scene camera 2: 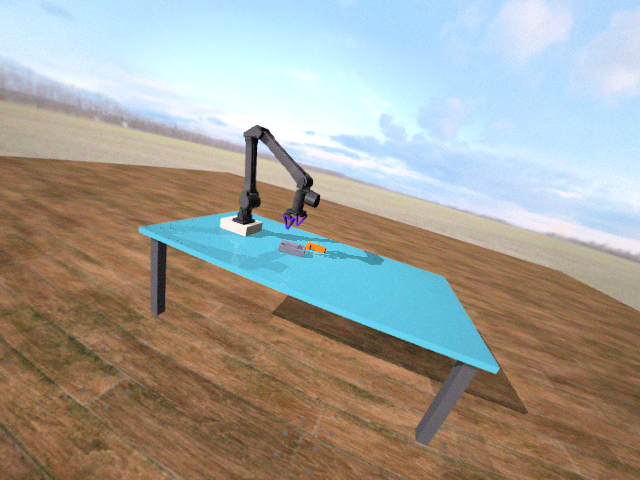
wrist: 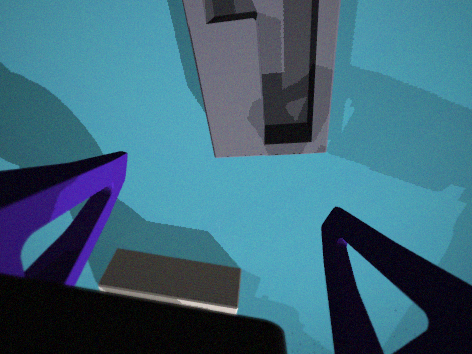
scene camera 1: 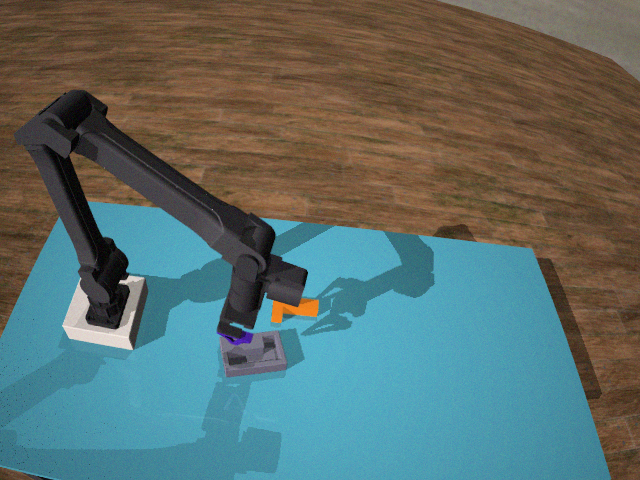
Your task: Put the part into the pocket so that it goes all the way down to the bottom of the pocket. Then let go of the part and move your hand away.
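Seen in the pictures: gripper, fingertip midpoint: [scene camera 2: 292,227] [wrist: 233,192] [scene camera 1: 239,324]; arm's base, origin of the base link: [scene camera 2: 243,221] [scene camera 1: 108,306].
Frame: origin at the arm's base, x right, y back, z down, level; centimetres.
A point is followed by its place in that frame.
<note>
The part is an orange L-shaped block [scene camera 1: 302,308] {x -9.6, y -46.7, z 2.8 cm} [scene camera 2: 316,248] {x -9.5, y -45.5, z 4.2 cm} lying flat on the table, beside and a little apart from the grey block; it does not show in the wrist view. The grey block with the L-shaped pocket [scene camera 1: 281,363] {x 6.8, y -42.6, z 2.2 cm} [scene camera 2: 292,251] {x 8.4, y -37.9, z 3.9 cm} [wrist: 232,90] {x 2.4, y -33.9, z 2.1 cm} stands on the table, its pocket facing up and empty. My gripper [scene camera 2: 293,226] {x 3.7, y -32.9, z -7.2 cm} [wrist: 233,192] {x 3.7, y -32.9, z -7.2 cm} is open, with nothing between its purple fingers. It hangs above the table near the grey block's end on the arm-base side. In scene camera 1 the gripper hides a corner of the grey block.
The arm's white base block [scene camera 1: 98,335] {x 7.7, y 0.7, z 1.3 cm} [scene camera 2: 232,225] {x 7.7, y 1.9, z 1.9 cm} [wrist: 175,272] {x -1.4, y -7.3, z 3.4 cm} stands on the blue table [scene camera 1: 413,387] {x 9.1, y -74.3, z 5.6 cm} [scene camera 2: 361,299] {x 27.1, y -79.0, z 5.7 cm}, to the left of the grey block in scene camera 1. Shadows of the arm fall across the table.
</note>
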